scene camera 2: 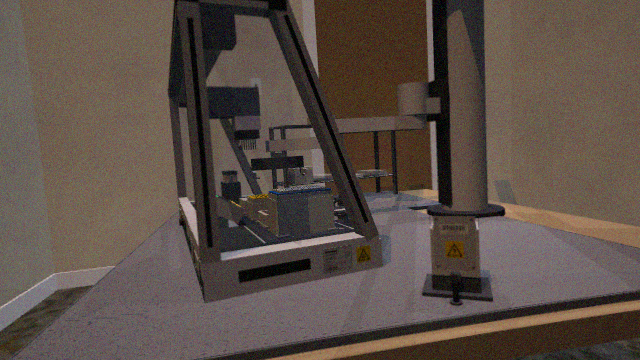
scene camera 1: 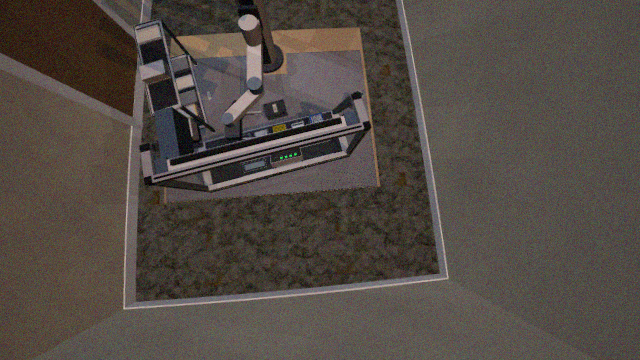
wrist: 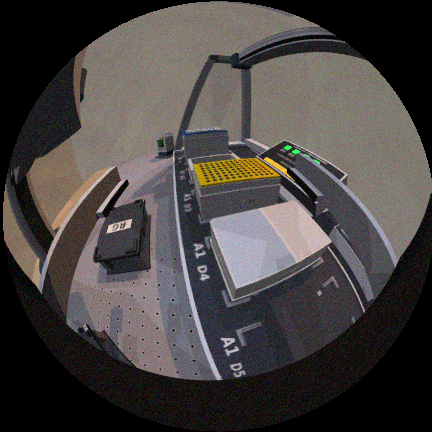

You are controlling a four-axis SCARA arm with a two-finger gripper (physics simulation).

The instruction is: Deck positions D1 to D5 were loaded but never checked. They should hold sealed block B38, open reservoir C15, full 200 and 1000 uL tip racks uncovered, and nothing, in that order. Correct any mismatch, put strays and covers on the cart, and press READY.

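Seen in the pictures: gripper, between the fingertips: point(scene camera 2: 281, 174) point(scene camera 1: 262, 125) point(wrist: 205, 160); arm's base, origin of its link: point(scene camera 2: 464, 213) point(scene camera 1: 267, 58).
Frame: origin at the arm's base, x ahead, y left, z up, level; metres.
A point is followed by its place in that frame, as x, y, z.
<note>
My gripper point(wrist: 205, 160) @(0.626, -0.011, 0.183) is open and empty, its fingers either side of the D4 line of sight in the wrist view. A box with a smooth pale cover point(wrist: 267, 250) @(0.677, -0.051, 0.112) point(scene camera 1: 261, 133) @(0.650, -0.035, 0.113) stands at D4. Behind it at D3 is a rack with a yellow perforated top point(wrist: 237, 172) @(0.672, 0.074, 0.131) point(scene camera 1: 279, 128) @(0.632, 0.087, 0.132), uncovered. A low pale item point(scene camera 1: 297, 124) @(0.597, 0.203, 0.097) at D2 is mostly hidden in the wrist view. A tall grey box with a blue-edged top point(wrist: 206, 142) point(scene camera 2: 300, 210) stands at D1. No labware shows on the visible part of D5. The panel point(wrist: 300, 152) @(0.830, 0.141, 0.153) point(scene camera 1: 286, 157) @(0.897, 0.155, 0.386) has green lights; READY is not legible.
A black box marked RG point(wrist: 122, 240) @(0.476, 0.016, 0.063) point(scene camera 1: 274, 109) @(0.460, 0.048, 0.064) stands beside the deck. A shelved cart point(scene camera 2: 394, 160) @(0.026, -0.526, 0.180) carries pale items. The deck's slanted frame point(scene camera 2: 325, 125) @(0.594, 0.505, 0.294) rises around it, with a pipette head point(scene camera 2: 247, 125) hanging inside. A small device point(wrist: 165, 145) @(0.434, 0.591, 0.076) stands beyond.
</note>
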